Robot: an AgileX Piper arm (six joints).
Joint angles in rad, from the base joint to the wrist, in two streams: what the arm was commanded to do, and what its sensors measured. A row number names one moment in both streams.
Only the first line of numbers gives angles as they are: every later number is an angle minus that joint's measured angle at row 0.
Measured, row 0:
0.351 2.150 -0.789 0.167 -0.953 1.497
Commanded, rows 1 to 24:
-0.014 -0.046 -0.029 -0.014 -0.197 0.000
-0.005 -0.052 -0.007 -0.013 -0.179 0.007
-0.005 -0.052 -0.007 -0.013 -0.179 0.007
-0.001 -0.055 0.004 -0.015 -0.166 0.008
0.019 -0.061 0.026 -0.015 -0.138 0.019
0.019 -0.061 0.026 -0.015 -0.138 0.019
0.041 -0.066 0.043 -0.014 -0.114 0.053
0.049 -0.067 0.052 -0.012 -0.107 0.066
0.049 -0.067 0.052 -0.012 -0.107 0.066
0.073 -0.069 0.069 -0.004 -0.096 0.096
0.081 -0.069 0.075 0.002 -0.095 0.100
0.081 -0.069 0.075 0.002 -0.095 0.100
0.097 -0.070 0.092 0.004 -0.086 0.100
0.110 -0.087 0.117 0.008 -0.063 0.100
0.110 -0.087 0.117 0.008 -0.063 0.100
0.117 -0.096 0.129 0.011 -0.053 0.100
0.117 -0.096 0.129 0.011 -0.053 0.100
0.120 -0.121 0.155 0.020 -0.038 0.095
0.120 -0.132 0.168 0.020 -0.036 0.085
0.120 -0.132 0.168 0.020 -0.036 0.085
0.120 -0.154 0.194 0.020 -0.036 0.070
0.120 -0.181 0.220 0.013 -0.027 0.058
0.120 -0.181 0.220 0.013 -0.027 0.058
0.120 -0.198 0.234 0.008 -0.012 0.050
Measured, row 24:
0.115 -0.150 0.204 0.018 -0.035 0.081
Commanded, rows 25 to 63:
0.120 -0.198 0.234 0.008 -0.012 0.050
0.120 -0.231 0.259 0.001 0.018 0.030
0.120 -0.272 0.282 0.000 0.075 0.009
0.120 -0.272 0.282 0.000 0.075 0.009
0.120 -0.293 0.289 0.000 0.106 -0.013
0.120 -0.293 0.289 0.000 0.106 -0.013
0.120 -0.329 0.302 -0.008 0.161 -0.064
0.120 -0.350 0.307 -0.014 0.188 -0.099
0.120 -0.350 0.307 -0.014 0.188 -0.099
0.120 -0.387 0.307 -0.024 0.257 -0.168
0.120 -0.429 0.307 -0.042 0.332 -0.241
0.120 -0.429 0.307 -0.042 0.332 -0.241
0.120 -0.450 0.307 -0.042 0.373 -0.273
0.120 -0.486 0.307 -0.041 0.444 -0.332
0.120 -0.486 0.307 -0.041 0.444 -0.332
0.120 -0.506 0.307 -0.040 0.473 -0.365
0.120 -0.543 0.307 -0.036 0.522 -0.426
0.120 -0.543 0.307 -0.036 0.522 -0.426
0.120 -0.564 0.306 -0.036 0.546 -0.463
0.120 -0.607 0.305 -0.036 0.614 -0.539
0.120 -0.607 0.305 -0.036 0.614 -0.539
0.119 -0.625 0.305 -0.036 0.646 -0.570
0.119 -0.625 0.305 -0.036 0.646 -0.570
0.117 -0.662 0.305 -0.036 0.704 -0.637
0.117 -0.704 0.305 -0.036 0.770 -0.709
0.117 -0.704 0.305 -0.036 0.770 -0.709
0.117 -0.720 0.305 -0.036 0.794 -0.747
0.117 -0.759 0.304 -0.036 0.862 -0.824
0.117 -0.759 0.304 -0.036 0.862 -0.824
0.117 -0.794 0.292 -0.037 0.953 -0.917
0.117 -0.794 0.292 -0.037 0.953 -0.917
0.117 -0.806 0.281 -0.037 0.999 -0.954
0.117 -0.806 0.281 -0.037 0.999 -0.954
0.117 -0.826 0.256 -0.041 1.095 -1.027
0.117 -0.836 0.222 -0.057 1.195 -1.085
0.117 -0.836 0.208 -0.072 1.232 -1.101
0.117 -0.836 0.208 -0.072 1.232 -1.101
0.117 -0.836 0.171 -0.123 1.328 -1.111
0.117 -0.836 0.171 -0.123 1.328 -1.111
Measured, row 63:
0.115 -0.826 0.213 -0.061 1.203 -1.059
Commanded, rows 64 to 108:
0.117 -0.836 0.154 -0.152 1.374 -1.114
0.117 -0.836 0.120 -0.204 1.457 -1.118
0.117 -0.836 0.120 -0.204 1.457 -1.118
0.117 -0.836 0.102 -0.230 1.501 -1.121
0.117 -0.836 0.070 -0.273 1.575 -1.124
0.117 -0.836 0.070 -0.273 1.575 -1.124
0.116 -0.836 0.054 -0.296 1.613 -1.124
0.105 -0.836 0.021 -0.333 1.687 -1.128
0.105 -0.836 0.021 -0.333 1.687 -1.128
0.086 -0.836 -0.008 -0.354 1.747 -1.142
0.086 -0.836 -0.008 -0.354 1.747 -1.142
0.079 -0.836 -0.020 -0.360 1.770 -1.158
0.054 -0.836 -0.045 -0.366 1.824 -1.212
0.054 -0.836 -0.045 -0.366 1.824 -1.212
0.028 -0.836 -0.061 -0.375 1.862 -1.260
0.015 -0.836 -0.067 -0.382 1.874 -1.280
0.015 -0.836 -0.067 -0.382 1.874 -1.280
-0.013 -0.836 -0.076 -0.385 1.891 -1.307
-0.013 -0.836 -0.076 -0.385 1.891 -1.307
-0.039 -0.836 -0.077 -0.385 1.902 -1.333
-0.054 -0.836 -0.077 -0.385 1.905 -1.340
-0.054 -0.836 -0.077 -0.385 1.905 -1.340
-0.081 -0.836 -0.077 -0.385 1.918 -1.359
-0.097 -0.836 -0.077 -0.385 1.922 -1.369
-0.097 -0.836 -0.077 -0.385 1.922 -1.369
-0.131 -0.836 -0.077 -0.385 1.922 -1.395
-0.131 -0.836 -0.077 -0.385 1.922 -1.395
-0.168 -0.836 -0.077 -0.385 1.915 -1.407
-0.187 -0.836 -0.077 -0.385 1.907 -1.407
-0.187 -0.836 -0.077 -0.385 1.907 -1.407
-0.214 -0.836 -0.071 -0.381 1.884 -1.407
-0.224 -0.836 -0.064 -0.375 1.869 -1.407
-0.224 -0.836 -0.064 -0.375 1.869 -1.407
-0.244 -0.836 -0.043 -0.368 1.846 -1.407
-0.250 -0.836 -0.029 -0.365 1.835 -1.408
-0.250 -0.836 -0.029 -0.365 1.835 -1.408
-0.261 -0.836 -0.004 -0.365 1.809 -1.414
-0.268 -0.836 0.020 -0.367 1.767 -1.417
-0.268 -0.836 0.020 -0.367 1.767 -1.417
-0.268 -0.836 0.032 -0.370 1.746 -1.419
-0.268 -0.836 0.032 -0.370 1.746 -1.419
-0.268 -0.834 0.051 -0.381 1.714 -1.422
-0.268 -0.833 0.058 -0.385 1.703 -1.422
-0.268 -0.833 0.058 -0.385 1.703 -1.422
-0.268 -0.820 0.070 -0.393 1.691 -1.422
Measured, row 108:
-0.262 -0.831 0.052 -0.374 1.721 -1.412
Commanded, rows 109 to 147:
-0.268 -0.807 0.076 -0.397 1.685 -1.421
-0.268 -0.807 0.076 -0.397 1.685 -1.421
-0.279 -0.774 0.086 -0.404 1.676 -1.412
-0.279 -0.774 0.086 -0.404 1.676 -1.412
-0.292 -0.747 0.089 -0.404 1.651 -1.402
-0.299 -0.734 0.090 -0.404 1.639 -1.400
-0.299 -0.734 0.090 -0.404 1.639 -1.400
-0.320 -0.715 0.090 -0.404 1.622 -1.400
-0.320 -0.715 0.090 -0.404 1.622 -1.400
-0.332 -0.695 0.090 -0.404 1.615 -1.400
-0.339 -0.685 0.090 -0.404 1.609 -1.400
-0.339 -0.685 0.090 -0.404 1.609 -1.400
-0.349 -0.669 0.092 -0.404 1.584 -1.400
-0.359 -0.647 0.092 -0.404 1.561 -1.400
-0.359 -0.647 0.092 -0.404 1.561 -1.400
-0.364 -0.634 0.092 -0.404 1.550 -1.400
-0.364 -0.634 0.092 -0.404 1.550 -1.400
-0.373 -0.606 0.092 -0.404 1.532 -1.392
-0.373 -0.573 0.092 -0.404 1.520 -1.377
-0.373 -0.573 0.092 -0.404 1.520 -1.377
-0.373 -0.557 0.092 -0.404 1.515 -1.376
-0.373 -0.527 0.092 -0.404 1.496 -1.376
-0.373 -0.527 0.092 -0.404 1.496 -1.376
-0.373 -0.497 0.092 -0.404 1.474 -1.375
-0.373 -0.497 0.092 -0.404 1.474 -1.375
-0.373 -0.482 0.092 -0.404 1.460 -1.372
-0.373 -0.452 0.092 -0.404 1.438 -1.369
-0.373 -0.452 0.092 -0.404 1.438 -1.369
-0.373 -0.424 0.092 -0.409 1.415 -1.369
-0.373 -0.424 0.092 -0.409 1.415 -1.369
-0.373 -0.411 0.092 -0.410 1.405 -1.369
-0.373 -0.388 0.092 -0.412 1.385 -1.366
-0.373 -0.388 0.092 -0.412 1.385 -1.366
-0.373 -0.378 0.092 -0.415 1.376 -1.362
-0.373 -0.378 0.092 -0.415 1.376 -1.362
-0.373 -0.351 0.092 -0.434 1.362 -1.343
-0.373 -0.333 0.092 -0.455 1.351 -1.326
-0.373 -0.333 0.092 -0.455 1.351 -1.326
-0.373 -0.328 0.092 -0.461 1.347 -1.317
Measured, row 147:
-0.366 -0.370 0.084 -0.417 1.378 -1.352
